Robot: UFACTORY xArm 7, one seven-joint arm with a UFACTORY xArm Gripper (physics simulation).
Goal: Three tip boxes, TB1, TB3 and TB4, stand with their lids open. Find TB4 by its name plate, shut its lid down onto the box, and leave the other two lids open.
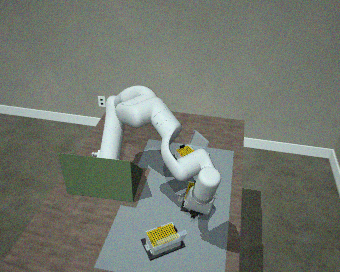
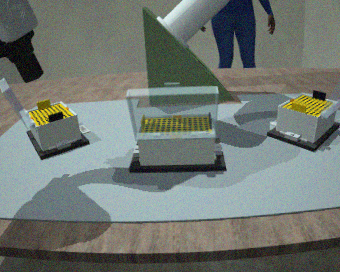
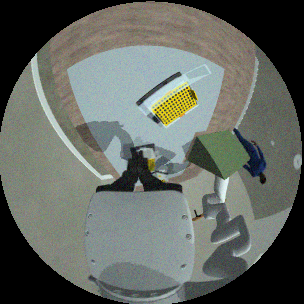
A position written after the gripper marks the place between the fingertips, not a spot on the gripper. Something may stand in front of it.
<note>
In view: the gripper (image 2: 34,78) and a blue-grey mat (image 3: 106,86).
</note>
